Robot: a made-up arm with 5 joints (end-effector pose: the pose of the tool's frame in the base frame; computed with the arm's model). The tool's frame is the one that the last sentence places. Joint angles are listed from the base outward.
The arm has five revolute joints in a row. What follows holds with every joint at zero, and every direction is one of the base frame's.
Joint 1 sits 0.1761 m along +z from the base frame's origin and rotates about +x.
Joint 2 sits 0.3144 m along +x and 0.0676 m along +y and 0.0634 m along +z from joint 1 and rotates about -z.
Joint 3 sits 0.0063 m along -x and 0.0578 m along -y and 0.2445 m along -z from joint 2 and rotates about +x.
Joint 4 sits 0.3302 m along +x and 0.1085 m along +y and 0.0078 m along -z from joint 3 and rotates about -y.
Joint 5 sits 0.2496 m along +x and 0.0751 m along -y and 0.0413 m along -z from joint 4 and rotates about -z.
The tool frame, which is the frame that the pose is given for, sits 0.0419 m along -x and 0.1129 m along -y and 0.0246 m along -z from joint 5; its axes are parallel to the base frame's.
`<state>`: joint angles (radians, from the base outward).
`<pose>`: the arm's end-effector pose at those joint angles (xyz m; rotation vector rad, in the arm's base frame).
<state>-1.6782 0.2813 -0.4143 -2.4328 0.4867</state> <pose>0.4330 -0.2071 0.2963 -0.8915 1.1568 -2.6925</pose>
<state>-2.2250 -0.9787 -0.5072 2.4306 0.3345</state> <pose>0.4747 -0.1618 -0.0074 -0.0127 -0.1089 1.9900</pose>
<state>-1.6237 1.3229 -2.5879 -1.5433 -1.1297</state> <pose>0.1924 0.1510 0.4073 -0.3997 -0.0220 -3.0133</pose>
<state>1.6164 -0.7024 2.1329 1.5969 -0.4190</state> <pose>0.7515 0.3814 0.3378 -2.7467 -0.2359 1.3085</pose>
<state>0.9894 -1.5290 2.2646 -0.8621 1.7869</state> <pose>0.3251 0.2412 0.5415 -0.0335 1.3390 1.6179</pose>
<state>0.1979 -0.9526 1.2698 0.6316 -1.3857</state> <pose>0.8584 0.4985 0.1081 1.3570 -1.0691 1.4887</pose>
